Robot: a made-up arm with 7 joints.
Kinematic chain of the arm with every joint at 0, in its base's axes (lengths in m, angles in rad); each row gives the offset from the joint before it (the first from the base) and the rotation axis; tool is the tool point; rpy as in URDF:
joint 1: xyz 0.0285 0.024 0.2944 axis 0 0.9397 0.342
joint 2: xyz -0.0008 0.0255 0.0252 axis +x
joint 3: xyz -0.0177 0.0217 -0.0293 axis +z
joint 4: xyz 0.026 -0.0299 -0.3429 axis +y
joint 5: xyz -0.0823 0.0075 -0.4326 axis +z
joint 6: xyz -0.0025 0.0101 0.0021 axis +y
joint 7: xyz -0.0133 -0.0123 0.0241 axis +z
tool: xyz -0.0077 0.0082 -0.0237 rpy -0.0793 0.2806 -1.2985
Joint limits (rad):
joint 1: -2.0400..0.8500
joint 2: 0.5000..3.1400
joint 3: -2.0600..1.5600
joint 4: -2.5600..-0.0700
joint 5: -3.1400..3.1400
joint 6: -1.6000..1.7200
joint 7: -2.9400..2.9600
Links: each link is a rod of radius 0.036 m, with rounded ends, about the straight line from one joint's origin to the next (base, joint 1, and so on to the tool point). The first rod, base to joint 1, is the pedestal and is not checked.
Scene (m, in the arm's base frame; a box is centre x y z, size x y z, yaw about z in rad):
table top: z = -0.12
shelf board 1: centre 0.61 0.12 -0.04 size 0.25 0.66 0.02 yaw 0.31
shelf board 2: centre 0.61 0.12 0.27 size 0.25 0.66 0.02 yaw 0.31
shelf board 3: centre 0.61 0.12 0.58 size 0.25 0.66 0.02 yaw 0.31
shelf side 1: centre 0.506 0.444 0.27 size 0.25 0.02 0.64 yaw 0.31
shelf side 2: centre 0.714 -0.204 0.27 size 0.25 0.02 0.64 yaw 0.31
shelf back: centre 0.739 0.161 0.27 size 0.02 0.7 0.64 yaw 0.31
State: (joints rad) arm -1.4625 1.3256 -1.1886 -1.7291 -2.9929 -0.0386 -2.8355
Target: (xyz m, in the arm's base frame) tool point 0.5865 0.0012 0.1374
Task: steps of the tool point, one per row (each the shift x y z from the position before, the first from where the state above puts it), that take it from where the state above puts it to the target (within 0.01 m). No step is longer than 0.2 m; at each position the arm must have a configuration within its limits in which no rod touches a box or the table.
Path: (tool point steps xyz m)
1: -0.0884 -0.0314 0.0079
2: -0.0972 -0.0281 -0.0079
3: 0.0391 -0.0444 -0.1332
4: -0.0140 -0.0538 -0.1409
5: 0.0870 0.0216 -0.0037
6: 0.0788 0.0315 0.0037

